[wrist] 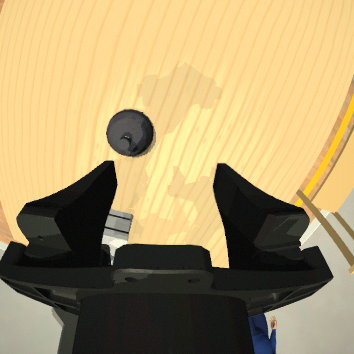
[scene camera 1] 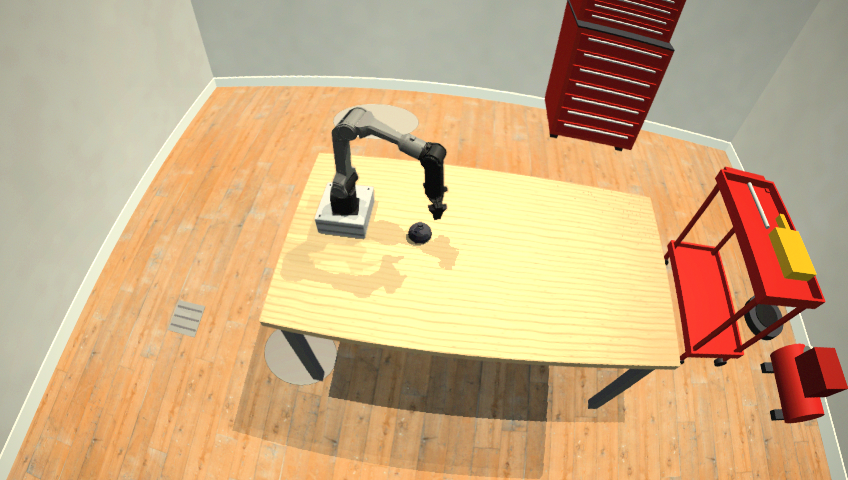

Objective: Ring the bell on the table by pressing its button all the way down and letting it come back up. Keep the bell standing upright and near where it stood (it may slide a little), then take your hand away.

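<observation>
A dark round bell (scene camera 1: 419,233) (wrist: 130,132) stands upright on the wooden table (scene camera 1: 535,267) (wrist: 260,60), with its small button on top. My gripper (scene camera 1: 437,216) (wrist: 164,173) points down above the table, apart from the bell. In the scene view it is above and a little to the right of the bell. In the wrist view its two fingers are wide apart with nothing between them, and the bell shows beyond the left fingertip.
The arm's white base block (scene camera 1: 343,217) stands at the table's left end. A red cart (scene camera 1: 754,261) with a yellow object (scene camera 1: 791,252) is beyond the right end. A red tool cabinet (scene camera 1: 562,77) stands behind. Part of a person in blue (wrist: 261,335) shows in the wrist view.
</observation>
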